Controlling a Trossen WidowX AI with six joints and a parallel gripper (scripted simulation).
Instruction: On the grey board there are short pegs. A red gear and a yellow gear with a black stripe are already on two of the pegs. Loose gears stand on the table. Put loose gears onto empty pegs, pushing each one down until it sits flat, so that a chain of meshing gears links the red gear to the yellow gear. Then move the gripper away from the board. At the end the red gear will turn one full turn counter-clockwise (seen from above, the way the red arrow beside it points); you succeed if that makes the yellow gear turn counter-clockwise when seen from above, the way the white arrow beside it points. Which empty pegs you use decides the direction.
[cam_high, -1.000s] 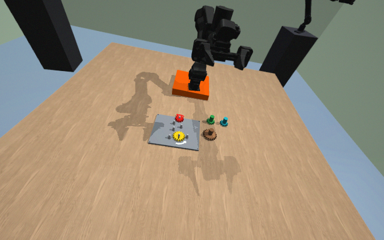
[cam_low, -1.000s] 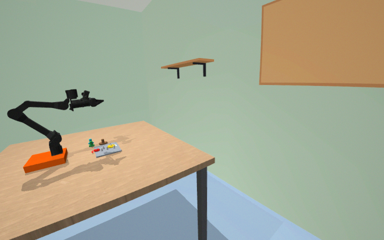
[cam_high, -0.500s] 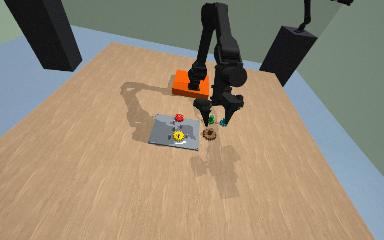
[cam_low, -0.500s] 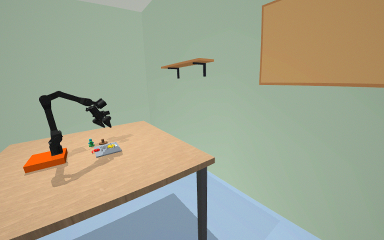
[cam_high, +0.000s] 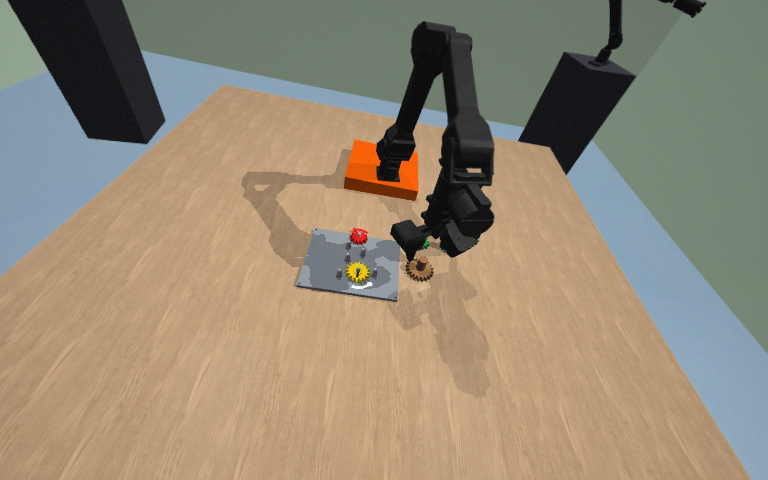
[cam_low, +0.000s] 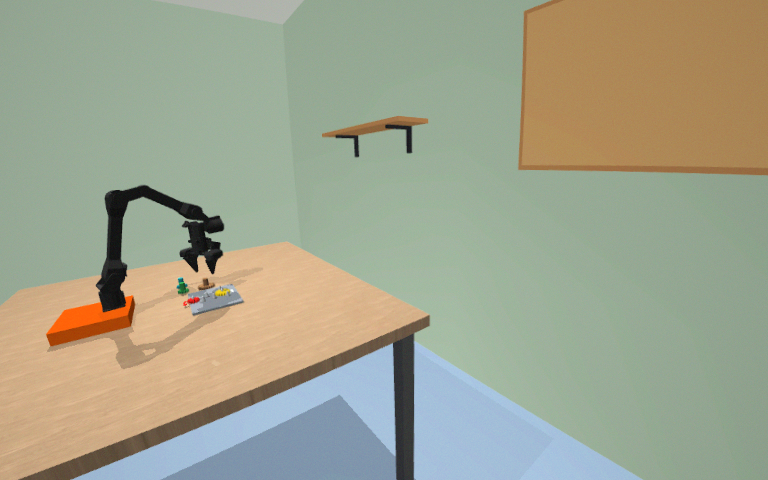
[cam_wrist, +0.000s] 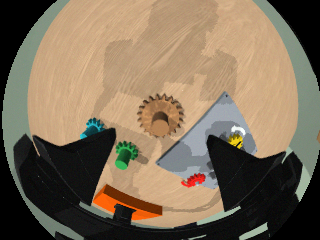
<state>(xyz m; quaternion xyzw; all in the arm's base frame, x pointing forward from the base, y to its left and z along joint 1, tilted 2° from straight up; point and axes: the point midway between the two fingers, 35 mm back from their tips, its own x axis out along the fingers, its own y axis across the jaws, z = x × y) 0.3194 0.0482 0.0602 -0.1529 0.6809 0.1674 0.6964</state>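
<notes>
My gripper tip is 50 mm above the brown gear. The rest, counted from my gripper tip: green gear (90 mm behind, 50 mm below, 20 mm to the left); yellow gear (140 mm to the right, 50 mm below, 20 mm ahead); teal gear (90 mm to the left, 80 mm behind, 50 mm below).
</notes>
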